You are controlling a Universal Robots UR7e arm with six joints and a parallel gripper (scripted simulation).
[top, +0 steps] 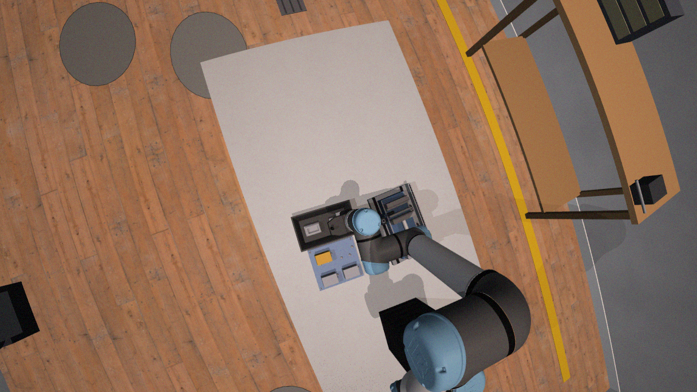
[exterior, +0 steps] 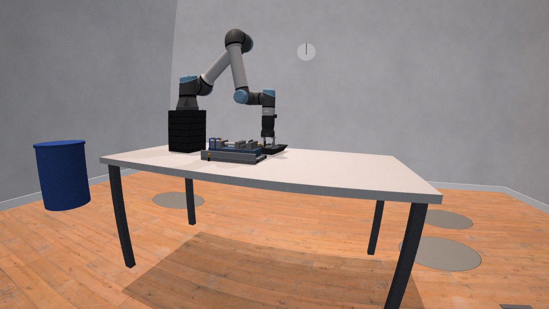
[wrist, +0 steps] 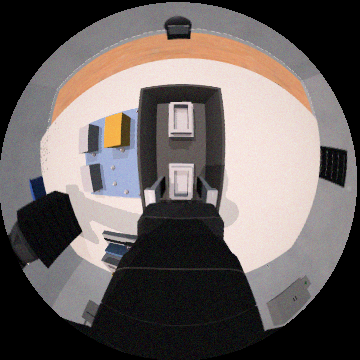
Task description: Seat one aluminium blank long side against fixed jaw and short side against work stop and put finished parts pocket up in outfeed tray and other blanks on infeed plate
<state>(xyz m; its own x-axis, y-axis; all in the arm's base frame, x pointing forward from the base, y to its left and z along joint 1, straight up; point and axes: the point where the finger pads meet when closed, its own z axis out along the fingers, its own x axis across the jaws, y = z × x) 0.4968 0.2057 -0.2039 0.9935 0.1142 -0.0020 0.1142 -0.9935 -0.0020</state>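
Now: hand 13 cm past the brass blank, 8 cm to the right of it and 3 cm above it. Also, from my hand: vise: 6 cm behind, 26 cm to the right, 2 cm below.
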